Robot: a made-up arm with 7 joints.
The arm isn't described. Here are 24 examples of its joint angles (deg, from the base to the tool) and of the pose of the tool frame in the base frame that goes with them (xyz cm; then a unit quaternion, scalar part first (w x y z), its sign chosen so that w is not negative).
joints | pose
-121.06 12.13 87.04 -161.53 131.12 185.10 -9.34 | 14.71 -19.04 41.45 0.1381 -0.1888 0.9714 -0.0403
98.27 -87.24 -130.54 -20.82 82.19 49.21 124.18 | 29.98 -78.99 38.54 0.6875 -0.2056 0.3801 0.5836
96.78 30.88 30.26 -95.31 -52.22 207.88 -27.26 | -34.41 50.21 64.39 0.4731 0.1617 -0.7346 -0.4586
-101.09 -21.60 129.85 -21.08 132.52 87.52 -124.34 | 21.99 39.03 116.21 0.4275 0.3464 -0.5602 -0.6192
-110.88 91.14 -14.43 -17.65 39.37 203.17 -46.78 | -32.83 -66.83 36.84 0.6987 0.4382 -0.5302 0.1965
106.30 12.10 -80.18 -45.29 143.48 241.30 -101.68 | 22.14 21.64 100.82 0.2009 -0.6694 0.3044 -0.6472
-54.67 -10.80 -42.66 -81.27 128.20 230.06 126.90 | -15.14 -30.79 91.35 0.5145 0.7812 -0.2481 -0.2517
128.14 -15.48 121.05 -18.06 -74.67 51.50 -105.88 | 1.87 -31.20 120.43 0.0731 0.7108 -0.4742 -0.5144
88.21 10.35 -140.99 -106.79 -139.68 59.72 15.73 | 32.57 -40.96 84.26 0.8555 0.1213 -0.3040 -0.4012
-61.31 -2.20 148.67 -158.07 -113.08 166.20 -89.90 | -7.51 29.04 41.07 0.2488 -0.7852 0.5669 0.0166
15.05 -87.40 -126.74 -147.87 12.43 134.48 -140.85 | 2.30 -36.79 13.27 0.1024 -0.6144 -0.1341 -0.7708
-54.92 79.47 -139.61 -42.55 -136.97 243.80 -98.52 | 17.76 -57.96 70.28 0.6722 -0.0281 -0.6421 0.3675
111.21 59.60 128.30 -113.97 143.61 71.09 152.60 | -42.54 -11.54 87.46 0.9056 -0.2667 0.1612 0.2876
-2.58 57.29 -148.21 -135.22 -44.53 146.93 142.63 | -9.81 -30.99 83.48 0.5874 -0.4911 -0.5444 0.3426
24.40 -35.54 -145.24 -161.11 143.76 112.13 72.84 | -9.15 -20.72 21.39 0.5823 0.8081 0.0276 0.0844
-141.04 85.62 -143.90 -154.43 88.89 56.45 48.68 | -13.25 22.83 68.05 0.1374 -0.8816 -0.2252 0.3914
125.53 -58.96 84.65 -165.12 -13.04 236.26 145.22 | -19.61 -24.43 48.75 0.3852 -0.3850 -0.6925 0.4731
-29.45 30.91 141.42 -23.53 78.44 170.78 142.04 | 38.40 -1.77 111.53 0.2023 0.0648 0.0538 0.9757
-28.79 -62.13 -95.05 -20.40 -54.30 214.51 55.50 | -57.69 21.46 80.63 0.8139 -0.2544 -0.1561 0.4984
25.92 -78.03 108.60 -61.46 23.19 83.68 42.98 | -81.01 11.25 40.08 0.0912 0.5406 0.7286 0.4105
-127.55 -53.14 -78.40 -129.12 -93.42 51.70 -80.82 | -34.88 37.92 53.61 0.5334 -0.4980 0.6835 -0.0187
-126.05 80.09 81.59 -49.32 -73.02 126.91 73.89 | -12.21 -81.82 54.70 0.0233 -0.2239 0.9208 -0.3186
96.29 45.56 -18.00 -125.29 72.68 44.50 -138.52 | 3.94 46.38 17.24 0.7820 -0.0792 -0.4943 0.3713
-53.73 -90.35 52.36 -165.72 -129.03 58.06 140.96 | 21.89 8.81 64.61 0.6075 -0.3490 0.0299 0.7129
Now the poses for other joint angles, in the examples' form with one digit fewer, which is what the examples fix.
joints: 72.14 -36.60 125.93 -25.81 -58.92 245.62 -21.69
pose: -22.7 -43.7 90.0 0.736 0.495 0.411 -0.209
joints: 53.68 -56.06 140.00 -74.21 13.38 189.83 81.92
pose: -62.9 -39.5 53.3 0.469 -0.319 -0.745 0.351
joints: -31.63 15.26 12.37 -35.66 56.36 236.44 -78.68
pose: 29.8 -19.1 102.4 0.475 0.153 -0.378 0.780
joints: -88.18 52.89 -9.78 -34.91 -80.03 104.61 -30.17
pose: 0.0 -82.5 67.1 0.419 0.644 -0.314 -0.558
